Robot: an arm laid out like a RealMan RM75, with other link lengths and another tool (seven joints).
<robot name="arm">
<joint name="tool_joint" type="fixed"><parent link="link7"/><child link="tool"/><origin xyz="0.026 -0.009 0.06" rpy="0.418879 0 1.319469"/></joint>
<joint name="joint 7" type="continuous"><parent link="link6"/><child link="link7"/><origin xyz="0 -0.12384 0" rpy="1.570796 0 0"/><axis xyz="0 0 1"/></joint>
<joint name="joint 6" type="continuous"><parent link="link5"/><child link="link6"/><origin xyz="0 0 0" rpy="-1.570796 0 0"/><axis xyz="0 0 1"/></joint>
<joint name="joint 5" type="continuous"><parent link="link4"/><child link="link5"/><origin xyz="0 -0.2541 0" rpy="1.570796 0 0"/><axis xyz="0 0 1"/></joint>
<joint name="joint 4" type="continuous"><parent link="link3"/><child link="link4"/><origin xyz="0 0 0" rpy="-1.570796 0 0"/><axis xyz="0 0 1"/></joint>
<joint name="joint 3" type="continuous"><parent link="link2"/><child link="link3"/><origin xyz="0 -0.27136 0" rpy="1.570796 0 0"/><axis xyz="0 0 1"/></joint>
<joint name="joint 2" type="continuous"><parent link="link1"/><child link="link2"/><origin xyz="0 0 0" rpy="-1.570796 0 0"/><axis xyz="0 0 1"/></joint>
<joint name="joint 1" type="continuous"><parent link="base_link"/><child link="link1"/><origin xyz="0 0 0.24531" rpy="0 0 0"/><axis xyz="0 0 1"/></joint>
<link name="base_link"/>
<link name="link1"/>
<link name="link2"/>
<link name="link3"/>
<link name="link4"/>
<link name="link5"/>
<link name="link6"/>
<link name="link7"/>
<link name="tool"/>
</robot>
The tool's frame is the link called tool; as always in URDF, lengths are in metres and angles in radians. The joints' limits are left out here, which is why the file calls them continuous.
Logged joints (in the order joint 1, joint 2, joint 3, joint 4, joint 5, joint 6, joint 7), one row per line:
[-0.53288 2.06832 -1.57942 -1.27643 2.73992 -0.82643 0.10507]
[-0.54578 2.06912 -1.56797 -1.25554 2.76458 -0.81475 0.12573]
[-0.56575 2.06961 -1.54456 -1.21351 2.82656 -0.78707 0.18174]
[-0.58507 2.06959 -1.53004 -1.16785 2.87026 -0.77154 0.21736]
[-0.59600 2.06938 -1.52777 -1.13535 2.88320 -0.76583 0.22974]
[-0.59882 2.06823 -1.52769 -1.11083 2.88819 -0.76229 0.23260]
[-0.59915 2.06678 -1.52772 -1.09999 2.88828 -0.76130 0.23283]
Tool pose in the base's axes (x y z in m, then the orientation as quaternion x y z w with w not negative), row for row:
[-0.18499 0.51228 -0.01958 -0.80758 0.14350 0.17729 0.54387]
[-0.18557 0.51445 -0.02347 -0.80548 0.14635 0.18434 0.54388]
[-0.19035 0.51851 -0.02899 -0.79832 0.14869 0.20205 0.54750]
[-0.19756 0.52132 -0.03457 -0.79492 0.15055 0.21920 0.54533]
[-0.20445 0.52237 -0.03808 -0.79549 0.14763 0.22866 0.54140]
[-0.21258 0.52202 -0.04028 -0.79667 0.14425 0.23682 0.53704]
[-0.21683 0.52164 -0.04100 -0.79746 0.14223 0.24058 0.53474]
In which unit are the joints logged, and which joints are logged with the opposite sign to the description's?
The joints are logged in radians. Opposite sign: joint 2, joint 7.
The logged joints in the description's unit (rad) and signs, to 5 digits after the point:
[-0.53288 -2.06832 -1.57942 -1.27643 2.73992 -0.82643 -0.10507]
[-0.54578 -2.06912 -1.56797 -1.25554 2.76458 -0.81475 -0.12573]
[-0.56575 -2.06961 -1.54456 -1.21351 2.82656 -0.78707 -0.18174]
[-0.58507 -2.06959 -1.53004 -1.16785 2.87026 -0.77154 -0.21736]
[-0.59600 -2.06938 -1.52777 -1.13535 2.88320 -0.76583 -0.22974]
[-0.59882 -2.06823 -1.52769 -1.11083 2.88819 -0.76229 -0.23260]
[-0.59915 -2.06678 -1.52772 -1.09999 2.88828 -0.76130 -0.23283]

